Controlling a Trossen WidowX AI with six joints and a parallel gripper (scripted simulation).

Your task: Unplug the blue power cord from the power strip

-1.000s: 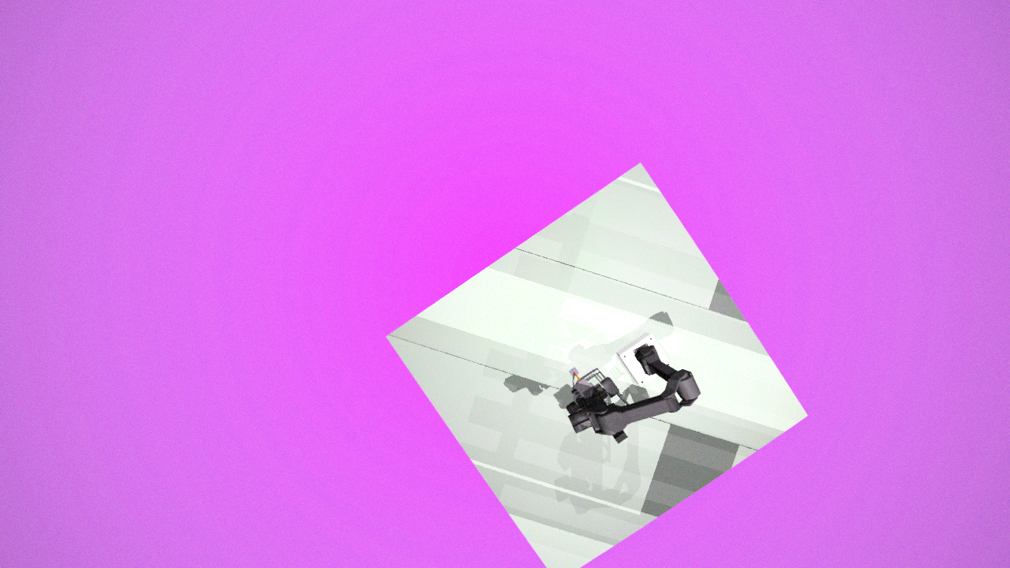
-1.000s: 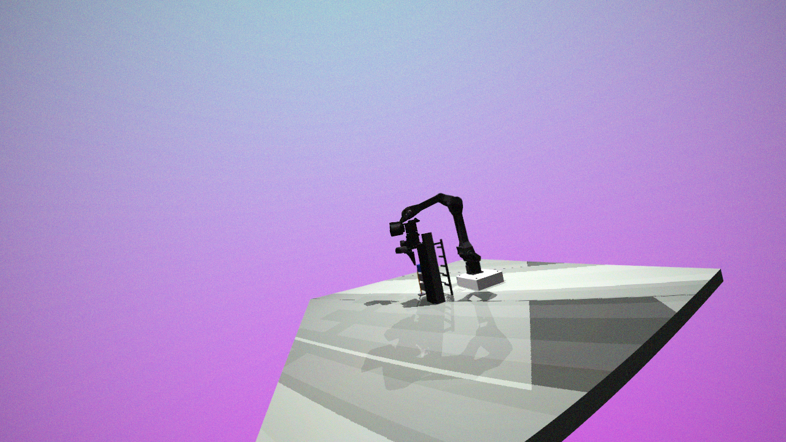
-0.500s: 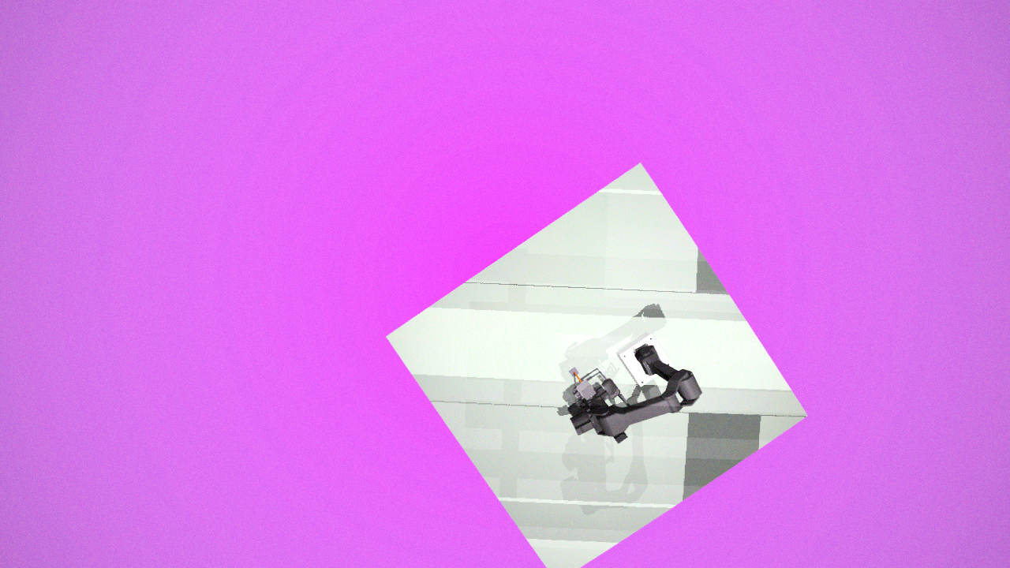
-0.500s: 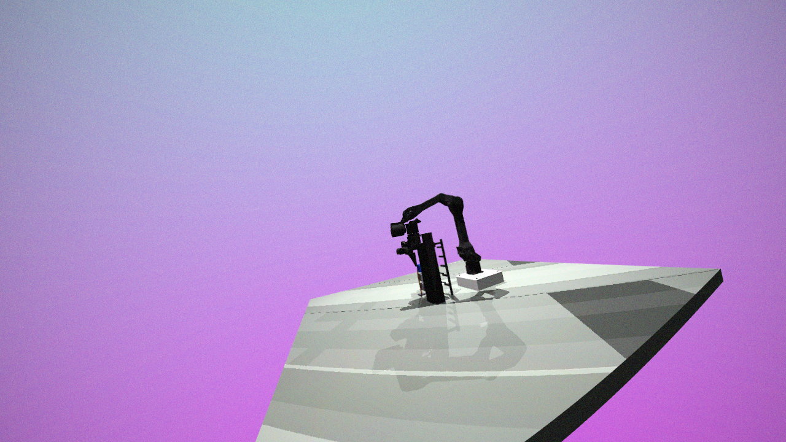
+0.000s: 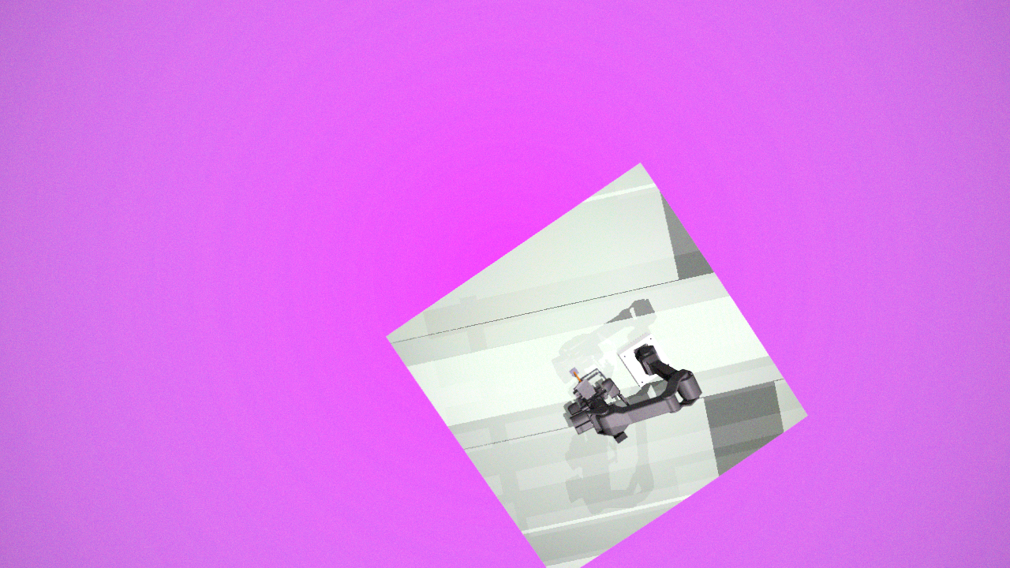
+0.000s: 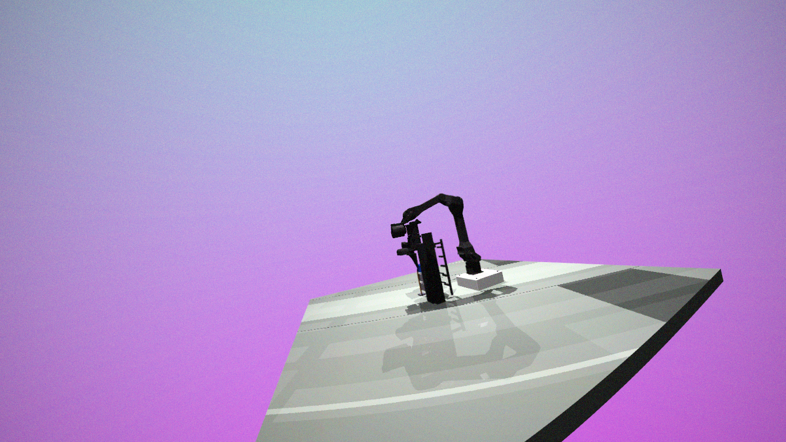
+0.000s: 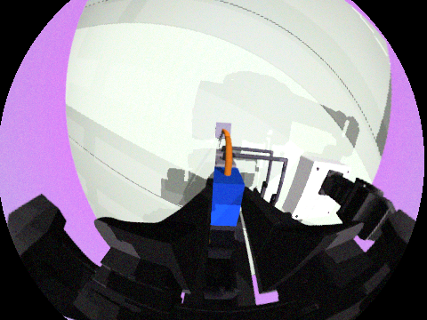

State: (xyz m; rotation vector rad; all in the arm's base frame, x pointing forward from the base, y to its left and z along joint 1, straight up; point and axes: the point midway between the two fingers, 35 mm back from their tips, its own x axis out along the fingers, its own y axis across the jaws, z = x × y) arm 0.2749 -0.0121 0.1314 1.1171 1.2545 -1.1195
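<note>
My gripper tip is now 30 mm to the right of the blue plug and 10 mm past it.
</note>
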